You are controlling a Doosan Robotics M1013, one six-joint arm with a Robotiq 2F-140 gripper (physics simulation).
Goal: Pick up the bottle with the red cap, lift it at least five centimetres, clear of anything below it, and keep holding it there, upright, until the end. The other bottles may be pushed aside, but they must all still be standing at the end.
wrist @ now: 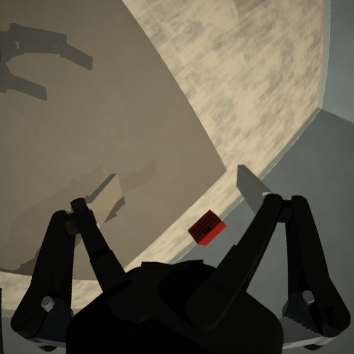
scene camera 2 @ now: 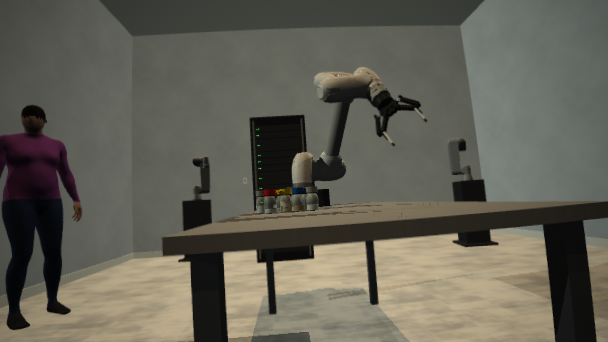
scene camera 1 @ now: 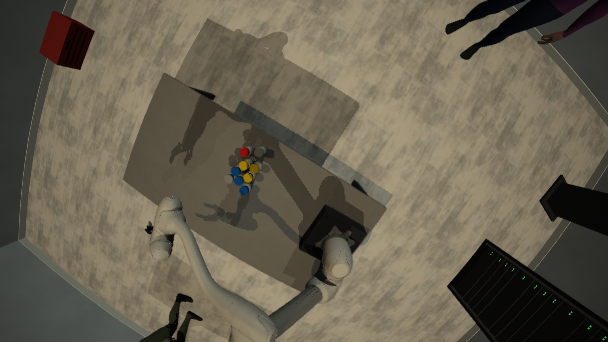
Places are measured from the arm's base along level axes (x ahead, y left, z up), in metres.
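Pixels of known places: gripper, fingertip midpoint: (wrist: 176, 179) (scene camera 2: 409, 132); arm's base, origin of the base link: (scene camera 1: 334, 243).
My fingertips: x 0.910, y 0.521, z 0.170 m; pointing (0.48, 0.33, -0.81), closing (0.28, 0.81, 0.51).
Ahead of a thing's pixels: the offset from my fingertips to its top centre.
The red-capped bottle {0.150 m back, 0.592 m right, 0.173 m down} (scene camera 1: 244, 152) (scene camera 2: 270, 202) stands upright on the table (scene camera 1: 150, 135) (scene camera 2: 380, 230) (wrist: 125, 125), at one end of a tight group of bottles. A grey-capped bottle {0.216 m back, 0.646 m right, 0.173 m down} (scene camera 1: 260, 151) stands close beside it. Bottles with yellow caps {0.194 m back, 0.528 m right, 0.173 m down} (scene camera 1: 243, 165) (scene camera 2: 284, 192) and blue caps (scene camera 1: 244, 190) (scene camera 2: 298, 191) stand upright near it. My gripper (scene camera 2: 410, 132) (wrist: 176, 179) is open and empty, high above table height and well away from the bottles, tilted in scene camera 2. In scene camera 1 it is mostly hidden by the arm. No bottle shows in the wrist view.
The arm's base stands on a black plate (scene camera 1: 315, 230) at one end of the table. A red cabinet (scene camera 1: 65, 40) (wrist: 206, 228) stands on the floor beyond the table. A person (scene camera 2: 35, 170) and a black server rack (scene camera 2: 277, 150) stand off the table.
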